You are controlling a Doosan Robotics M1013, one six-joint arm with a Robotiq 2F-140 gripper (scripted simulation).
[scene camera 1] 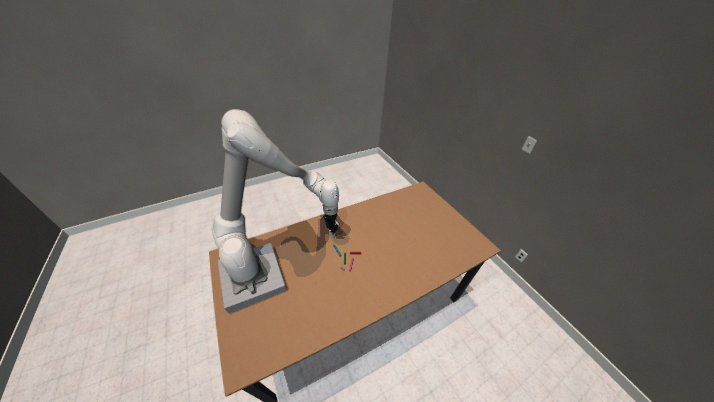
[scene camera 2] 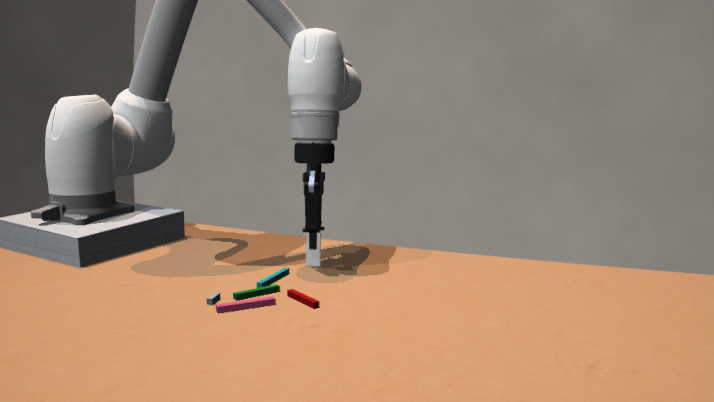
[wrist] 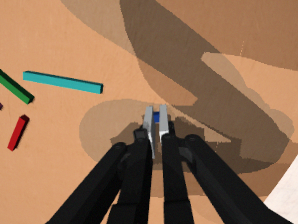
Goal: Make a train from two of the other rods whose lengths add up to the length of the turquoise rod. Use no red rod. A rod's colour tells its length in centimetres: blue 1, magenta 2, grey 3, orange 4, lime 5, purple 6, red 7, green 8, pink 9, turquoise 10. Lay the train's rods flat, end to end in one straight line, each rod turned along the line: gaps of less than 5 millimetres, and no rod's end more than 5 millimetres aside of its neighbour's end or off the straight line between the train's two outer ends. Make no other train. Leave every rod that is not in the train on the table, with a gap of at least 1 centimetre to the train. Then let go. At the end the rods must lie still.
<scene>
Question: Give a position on a turquoise rod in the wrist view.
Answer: At 66, 82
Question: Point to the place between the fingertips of my gripper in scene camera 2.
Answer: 313, 264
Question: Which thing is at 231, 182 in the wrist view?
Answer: My gripper.
</scene>
